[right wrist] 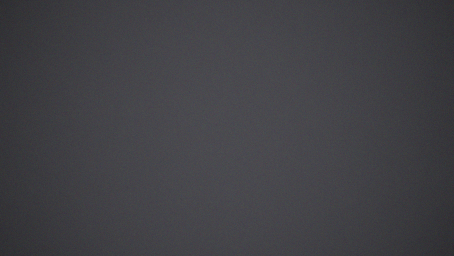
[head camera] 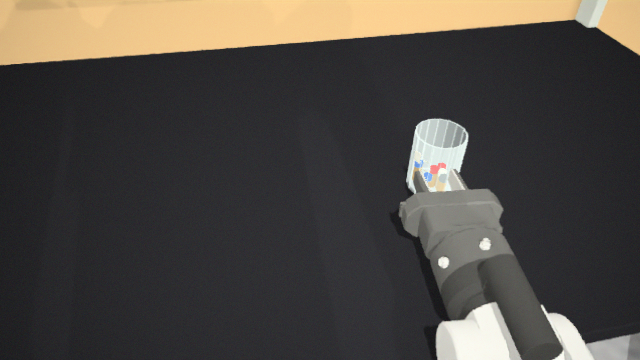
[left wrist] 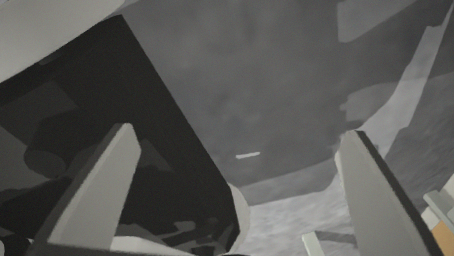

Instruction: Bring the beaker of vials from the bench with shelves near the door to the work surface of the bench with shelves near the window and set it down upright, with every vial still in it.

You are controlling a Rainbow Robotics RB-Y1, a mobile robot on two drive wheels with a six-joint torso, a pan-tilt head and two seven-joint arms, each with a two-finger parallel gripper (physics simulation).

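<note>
The clear beaker stands upright on the black work surface in the head view, right of the middle. Several vials with red, blue, white and grey caps show low inside it. My right gripper is at the beaker's lower near side, its fingers partly closed and overlapping the beaker's outline in the picture. No firm grip shows; contact is hard to tell. The right wrist view shows a plain dark grey surface; neither beaker nor fingers appear there. My left gripper is wide open and empty, above the grey floor.
A tan panel runs along the far edge of the work surface, with a pale post at the far right corner. In the left wrist view, a dark block-shaped body lies at the left and the grey floor beyond it.
</note>
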